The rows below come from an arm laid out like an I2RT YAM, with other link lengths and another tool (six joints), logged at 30 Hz.
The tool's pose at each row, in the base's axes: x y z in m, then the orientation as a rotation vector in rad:
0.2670 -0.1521 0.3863 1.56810 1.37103 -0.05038
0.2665 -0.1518 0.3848 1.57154 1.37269 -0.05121
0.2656 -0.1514 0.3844 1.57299 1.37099 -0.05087
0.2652 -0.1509 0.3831 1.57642 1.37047 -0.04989
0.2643 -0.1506 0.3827 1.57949 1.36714 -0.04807
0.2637 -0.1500 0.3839 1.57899 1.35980 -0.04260
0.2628 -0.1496 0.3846 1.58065 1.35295 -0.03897
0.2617 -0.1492 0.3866 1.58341 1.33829 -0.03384
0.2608 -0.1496 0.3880 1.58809 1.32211 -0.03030
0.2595 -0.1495 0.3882 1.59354 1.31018 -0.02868
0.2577 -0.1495 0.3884 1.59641 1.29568 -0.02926
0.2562 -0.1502 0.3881 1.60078 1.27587 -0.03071
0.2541 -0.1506 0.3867 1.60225 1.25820 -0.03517
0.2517 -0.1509 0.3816 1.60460 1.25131 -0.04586
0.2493 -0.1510 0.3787 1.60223 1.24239 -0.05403
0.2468 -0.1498 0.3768 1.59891 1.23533 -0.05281
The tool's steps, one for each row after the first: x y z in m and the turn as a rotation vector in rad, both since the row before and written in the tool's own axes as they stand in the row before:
0.0009 -0.0013 0.0003 0.00342 0.00172 0.00033
0.0002 -0.0009 -0.0006 0.00046 -0.00051 0.00174
0.0010 -0.0010 0.0001 0.00195 0.00122 0.00227
0.0001 -0.0009 -0.0005 0.00052 -0.00031 0.00399
-0.0005 0.0004 -0.0013 -0.00499 -0.00212 0.00609
-0.0005 -0.0002 -0.0011 -0.00234 -0.00211 0.00605
-0.0013 0.0005 -0.0018 -0.00433 -0.00615 0.01150
-0.0014 0.0002 -0.0009 -0.00249 -0.00741 0.01257
-0.0006 -0.0008 -0.0009 0.00019 -0.00539 0.00976
-0.0008 -0.0012 -0.0011 -0.00143 -0.00902 0.00911
-0.0009 -0.0014 -0.0002 -0.00123 -0.01252 0.01240
-0.0004 -0.0025 -0.0002 -0.00149 -0.01359 0.00866
0.0016 -0.0053 0.0012 0.00485 -0.00973 0.00022
0.0005 -0.0037 0.0001 -0.00048 -0.01101 0.00047
0.0008 -0.0030 -0.0013 -0.00494 -0.00488 0.00317

